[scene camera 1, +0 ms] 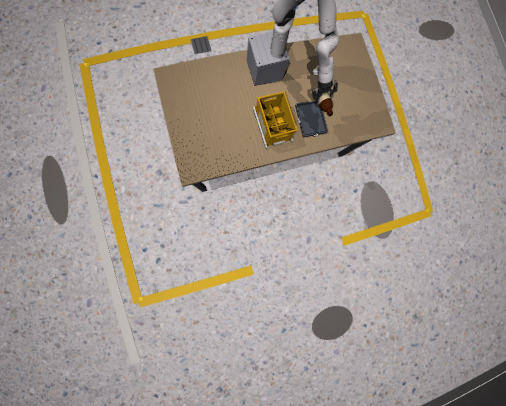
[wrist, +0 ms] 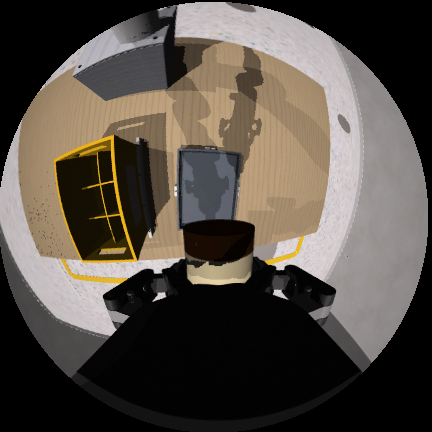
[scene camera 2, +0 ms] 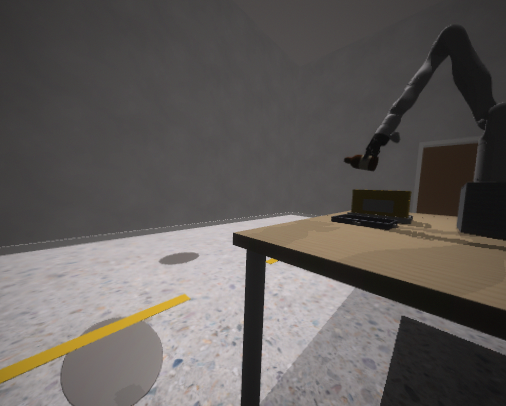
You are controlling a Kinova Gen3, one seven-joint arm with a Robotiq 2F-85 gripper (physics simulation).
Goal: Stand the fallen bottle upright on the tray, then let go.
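Frame: origin at the arm's base, x ahead, y left, z up, level; metres.
Where they show: gripper, fingertip midpoint: (scene camera 1: 324, 100) (wrist: 218, 265) (scene camera 2: 364, 163); arm's base at its link origin: (scene camera 1: 277, 51) (scene camera 2: 490, 184).
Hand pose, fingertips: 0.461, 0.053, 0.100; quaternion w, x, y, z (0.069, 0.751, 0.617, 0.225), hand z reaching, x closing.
Note:
Each offset is from my fingertips to the centre of the thing, as dx, dy, dz. Level surfaces: height alone.
The brown bottle with a pale label {+0.026, -0.007, +0.009} (scene camera 1: 326, 105) (scene camera 2: 362, 162) (wrist: 219, 247) is held in the air, lying nearly level. Its neck points left in scene camera 2 and toward the near table edge in scene camera 1. My gripper (scene camera 1: 325, 96) (scene camera 2: 370, 154) (wrist: 218, 265) is shut on its labelled body. The dark tray {-0.017, +0.052, -0.301} (scene camera 1: 311, 120) (scene camera 2: 365, 221) (wrist: 192, 210) lies flat on the table, well below the bottle. In the wrist view the bottle's base end faces the camera and overlaps the tray's lower edge; its neck is hidden.
A yellow crate with dividers {-0.092, -0.238, -0.226} (scene camera 1: 282, 137) (scene camera 2: 357, 202) (wrist: 130, 195) stands beside the tray. A grey box (scene camera 1: 270, 72) (scene camera 2: 482, 210) (wrist: 125, 75) stands under the arm's base on the wooden table {dz -0.314} (scene camera 1: 210, 110) (scene camera 2: 425, 250) (wrist: 280, 175).

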